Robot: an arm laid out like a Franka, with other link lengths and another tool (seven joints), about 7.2 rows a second.
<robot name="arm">
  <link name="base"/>
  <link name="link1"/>
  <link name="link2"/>
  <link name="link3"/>
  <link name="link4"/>
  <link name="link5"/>
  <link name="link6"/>
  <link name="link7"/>
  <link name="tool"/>
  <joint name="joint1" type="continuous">
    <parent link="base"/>
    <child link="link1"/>
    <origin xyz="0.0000 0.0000 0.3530"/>
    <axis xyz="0 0 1"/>
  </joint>
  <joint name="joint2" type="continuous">
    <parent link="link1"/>
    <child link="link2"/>
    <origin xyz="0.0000 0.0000 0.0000"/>
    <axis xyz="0 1 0"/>
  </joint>
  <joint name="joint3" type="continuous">
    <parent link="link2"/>
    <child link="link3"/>
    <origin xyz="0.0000 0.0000 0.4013"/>
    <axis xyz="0 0 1"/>
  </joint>
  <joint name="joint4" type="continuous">
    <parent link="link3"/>
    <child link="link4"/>
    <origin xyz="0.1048 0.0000 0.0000"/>
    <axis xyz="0 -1 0"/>
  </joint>
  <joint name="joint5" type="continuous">
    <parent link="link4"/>
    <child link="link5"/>
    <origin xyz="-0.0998 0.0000 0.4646"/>
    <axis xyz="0 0 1"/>
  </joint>
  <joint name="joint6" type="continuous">
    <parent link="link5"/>
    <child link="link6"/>
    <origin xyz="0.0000 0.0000 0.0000"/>
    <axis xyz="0 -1 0"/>
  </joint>
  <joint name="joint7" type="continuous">
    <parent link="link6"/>
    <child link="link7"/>
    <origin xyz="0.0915 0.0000 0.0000"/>
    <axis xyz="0 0 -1"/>
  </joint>
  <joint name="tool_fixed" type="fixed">
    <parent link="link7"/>
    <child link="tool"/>
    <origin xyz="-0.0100 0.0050 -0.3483" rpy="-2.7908 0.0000 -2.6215"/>
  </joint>
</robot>
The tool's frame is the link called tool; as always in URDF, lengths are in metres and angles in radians. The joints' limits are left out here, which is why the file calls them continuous.
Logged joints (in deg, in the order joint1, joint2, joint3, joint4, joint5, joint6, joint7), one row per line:
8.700 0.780 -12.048 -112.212 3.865 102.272 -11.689
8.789 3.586 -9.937 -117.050 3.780 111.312 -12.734
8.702 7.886 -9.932 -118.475 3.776 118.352 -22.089
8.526 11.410 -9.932 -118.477 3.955 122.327 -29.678
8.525 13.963 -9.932 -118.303 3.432 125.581 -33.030
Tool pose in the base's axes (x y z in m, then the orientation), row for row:
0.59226 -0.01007 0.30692 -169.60 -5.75 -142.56
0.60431 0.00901 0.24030 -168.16 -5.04 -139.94
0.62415 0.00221 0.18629 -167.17 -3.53 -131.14
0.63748 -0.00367 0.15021 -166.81 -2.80 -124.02
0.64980 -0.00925 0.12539 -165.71 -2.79 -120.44
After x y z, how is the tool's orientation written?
As angles about the fixed x, y, z axes (roll, pitch, yaw), in degrees.
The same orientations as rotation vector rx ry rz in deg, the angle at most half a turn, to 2 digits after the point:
57.57 -167.36 18.11
61.80 -167.15 20.05
-73.65 160.66 -20.34
-82.64 154.43 -19.89
-86.91 150.81 -21.04

